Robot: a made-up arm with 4 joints.
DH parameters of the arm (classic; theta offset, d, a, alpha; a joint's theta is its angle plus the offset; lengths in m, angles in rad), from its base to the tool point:
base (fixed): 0.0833 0 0.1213 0
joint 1: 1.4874 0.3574 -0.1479 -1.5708
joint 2: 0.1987 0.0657 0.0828 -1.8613
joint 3: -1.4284 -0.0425 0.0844 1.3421
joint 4: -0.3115 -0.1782 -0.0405 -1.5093
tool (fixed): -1.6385 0.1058 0 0
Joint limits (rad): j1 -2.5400..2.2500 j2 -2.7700..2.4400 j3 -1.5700..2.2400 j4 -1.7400..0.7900
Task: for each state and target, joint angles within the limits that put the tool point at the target. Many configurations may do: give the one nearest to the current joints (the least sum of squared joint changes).
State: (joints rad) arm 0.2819 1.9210 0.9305 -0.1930
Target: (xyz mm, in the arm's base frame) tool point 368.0 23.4 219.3
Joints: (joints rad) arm 1.0593 1.9842 1.5045 -0.0177
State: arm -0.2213 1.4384 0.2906 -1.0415
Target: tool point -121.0 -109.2 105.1
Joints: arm 0.0936 1.0433 -0.1877 -1.0578
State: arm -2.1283 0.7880 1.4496 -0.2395
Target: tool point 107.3 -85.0 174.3
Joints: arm -1.9648 0.7281 1.2229 -0.4762
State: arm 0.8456 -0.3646 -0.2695 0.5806
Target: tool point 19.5 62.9 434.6
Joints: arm 0.7358 -0.4527 0.0370 0.7205
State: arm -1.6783 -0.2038 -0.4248 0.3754
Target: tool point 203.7 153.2 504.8
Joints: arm -1.7046 -0.9965 -0.4414 0.3209
